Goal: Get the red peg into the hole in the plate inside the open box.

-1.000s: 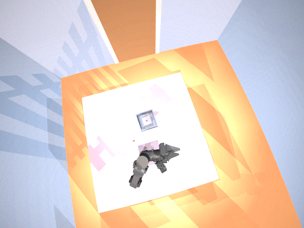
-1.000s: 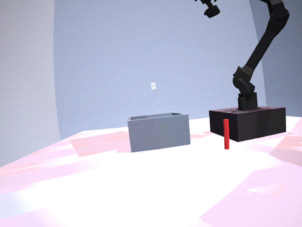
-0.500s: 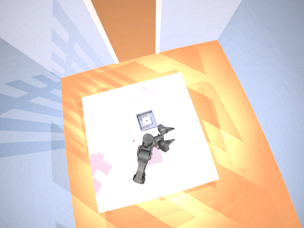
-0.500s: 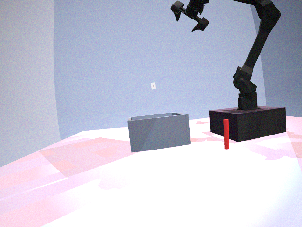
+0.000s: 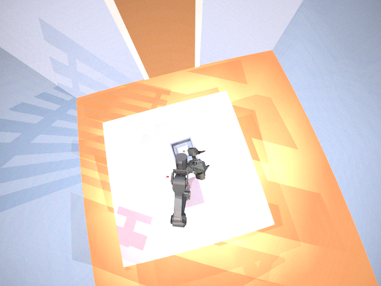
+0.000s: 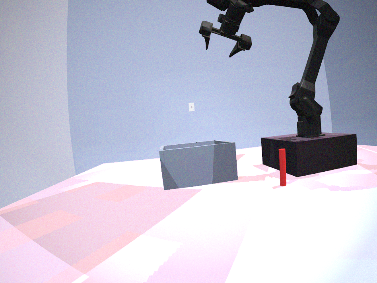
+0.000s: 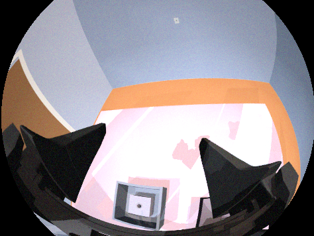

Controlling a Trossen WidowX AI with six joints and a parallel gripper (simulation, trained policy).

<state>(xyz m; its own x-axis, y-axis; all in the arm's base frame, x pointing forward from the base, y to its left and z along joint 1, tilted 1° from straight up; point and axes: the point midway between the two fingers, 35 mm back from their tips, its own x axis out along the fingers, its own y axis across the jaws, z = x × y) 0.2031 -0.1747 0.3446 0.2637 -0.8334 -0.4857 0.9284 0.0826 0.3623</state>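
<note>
The red peg lies 380 mm below my gripper tip, 320 mm to the left of it and 50 mm behind it. Round my gripper tip: grey box: 390 mm below, 140 mm to the left, 130 mm ahead.
</note>
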